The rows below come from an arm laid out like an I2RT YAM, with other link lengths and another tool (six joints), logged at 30 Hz.
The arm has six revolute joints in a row. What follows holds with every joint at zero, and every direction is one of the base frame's.
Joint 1 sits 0.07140 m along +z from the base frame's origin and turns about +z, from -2.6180 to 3.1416 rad.
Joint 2 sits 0.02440 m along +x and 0.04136 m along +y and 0.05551 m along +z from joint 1 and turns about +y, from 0.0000 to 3.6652 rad.
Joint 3 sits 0.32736 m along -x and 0.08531 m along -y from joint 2 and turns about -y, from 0.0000 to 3.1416 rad.
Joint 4 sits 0.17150 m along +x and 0.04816 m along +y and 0.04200 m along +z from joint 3 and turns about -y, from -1.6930 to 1.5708 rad.
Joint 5 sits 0.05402 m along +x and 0.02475 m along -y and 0.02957 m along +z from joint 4 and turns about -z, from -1.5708 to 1.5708 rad.
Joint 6 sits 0.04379 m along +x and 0.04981 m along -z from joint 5 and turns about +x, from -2.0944 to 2.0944 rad.
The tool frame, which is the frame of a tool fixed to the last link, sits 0.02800 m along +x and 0.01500 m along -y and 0.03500 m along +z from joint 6; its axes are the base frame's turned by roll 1.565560, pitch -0.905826 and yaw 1.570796 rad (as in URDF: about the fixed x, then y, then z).
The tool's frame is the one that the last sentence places.
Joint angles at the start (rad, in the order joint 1, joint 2, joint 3, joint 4, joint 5, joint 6):
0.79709, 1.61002, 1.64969, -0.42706, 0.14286, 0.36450
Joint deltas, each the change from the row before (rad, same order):
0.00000, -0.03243, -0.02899, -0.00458, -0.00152, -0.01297
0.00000, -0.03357, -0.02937, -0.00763, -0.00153, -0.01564
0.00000, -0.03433, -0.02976, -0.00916, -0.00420, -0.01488
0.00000, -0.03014, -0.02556, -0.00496, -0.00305, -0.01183
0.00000, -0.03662, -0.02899, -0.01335, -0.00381, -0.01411
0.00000, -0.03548, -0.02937, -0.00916, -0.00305, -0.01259
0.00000, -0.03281, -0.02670, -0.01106, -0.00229, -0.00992
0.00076, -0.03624, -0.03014, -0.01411, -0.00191, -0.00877
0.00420, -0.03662, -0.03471, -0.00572, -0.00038, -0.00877
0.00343, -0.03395, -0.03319, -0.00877, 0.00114, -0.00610
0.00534, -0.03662, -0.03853, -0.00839, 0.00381, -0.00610
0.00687, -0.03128, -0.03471, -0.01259, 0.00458, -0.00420
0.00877, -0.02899, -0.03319, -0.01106, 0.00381, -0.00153
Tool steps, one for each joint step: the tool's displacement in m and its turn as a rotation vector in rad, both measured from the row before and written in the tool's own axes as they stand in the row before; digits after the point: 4 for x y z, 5 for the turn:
-0.0033, 0.0001, -0.0101, 0.00179, -0.00055, -0.01313
-0.0038, -0.0002, -0.0104, 0.00252, -0.00265, -0.01613
-0.0043, -0.0006, -0.0105, 0.00547, -0.00282, -0.01553
-0.0036, -0.0005, -0.0091, 0.00299, 0.00075, -0.01188
-0.0051, -0.0010, -0.0111, 0.00557, -0.00387, -0.01488
-0.0052, -0.0011, -0.0104, 0.00395, -0.00163, -0.01299
-0.0054, -0.0013, -0.0095, 0.00398, -0.00363, -0.01055
-0.0066, -0.0019, -0.0101, 0.00546, -0.00624, -0.01009
-0.0067, -0.0029, -0.0094, 0.00528, -0.00156, -0.01094
-0.0073, -0.0029, -0.0084, 0.00494, -0.00628, -0.00851
-0.0086, -0.0037, -0.0084, 0.00499, -0.00861, -0.00966
-0.0085, -0.0041, -0.0065, 0.00785, -0.01342, -0.00928
-0.0081, -0.0044, -0.0055, 0.00972, -0.01159, -0.00750

